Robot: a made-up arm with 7 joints.
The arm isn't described. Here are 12 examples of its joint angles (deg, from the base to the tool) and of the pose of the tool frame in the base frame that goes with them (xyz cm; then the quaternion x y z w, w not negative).
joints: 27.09 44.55 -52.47 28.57 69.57 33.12 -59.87
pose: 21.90 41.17 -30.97 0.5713 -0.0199 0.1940 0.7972
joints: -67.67 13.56 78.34 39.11 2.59 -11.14 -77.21
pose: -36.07 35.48 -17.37 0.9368 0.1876 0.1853 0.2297
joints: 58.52 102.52 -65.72 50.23 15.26 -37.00 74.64
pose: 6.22 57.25 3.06 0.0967 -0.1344 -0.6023 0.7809
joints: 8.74 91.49 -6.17 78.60 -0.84 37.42 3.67
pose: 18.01 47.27 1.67 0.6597 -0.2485 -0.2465 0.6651
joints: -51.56 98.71 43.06 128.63 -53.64 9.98 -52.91
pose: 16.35 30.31 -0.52 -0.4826 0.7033 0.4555 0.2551
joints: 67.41 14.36 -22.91 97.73 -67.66 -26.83 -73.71
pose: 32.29 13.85 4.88 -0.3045 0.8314 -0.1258 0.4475
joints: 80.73 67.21 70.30 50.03 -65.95 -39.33 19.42
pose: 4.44 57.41 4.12 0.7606 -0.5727 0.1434 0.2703
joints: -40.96 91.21 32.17 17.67 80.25 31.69 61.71
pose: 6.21 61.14 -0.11 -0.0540 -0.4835 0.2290 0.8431
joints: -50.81 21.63 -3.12 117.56 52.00 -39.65 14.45
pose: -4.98 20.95 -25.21 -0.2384 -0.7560 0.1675 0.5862
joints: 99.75 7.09 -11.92 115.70 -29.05 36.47 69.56
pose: 18.65 13.30 19.77 0.2379 -0.8197 -0.5001 0.1465
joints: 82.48 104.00 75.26 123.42 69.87 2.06 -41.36
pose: -18.49 29.18 6.41 -0.1662 0.7503 -0.0540 0.6376
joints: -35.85 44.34 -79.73 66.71 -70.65 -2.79 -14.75
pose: -19.82 27.83 -32.61 -0.2418 -0.2498 -0.8895 0.2965
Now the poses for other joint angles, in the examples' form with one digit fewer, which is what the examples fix.
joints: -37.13 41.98 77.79 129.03 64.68 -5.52 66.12
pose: 0.1 36.5 -4.9 -0.063 -0.773 -0.501 0.385
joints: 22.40 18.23 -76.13 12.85 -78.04 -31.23 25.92
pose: 18.6 25.1 -42.5 -0.085 0.160 -0.963 0.201
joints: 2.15 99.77 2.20 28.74 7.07 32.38 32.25
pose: 8.6 59.1 8.4 0.526 -0.069 0.068 0.845
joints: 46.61 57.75 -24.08 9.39 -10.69 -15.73 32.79
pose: 21.2 53.8 -16.2 0.281 -0.308 -0.267 0.869
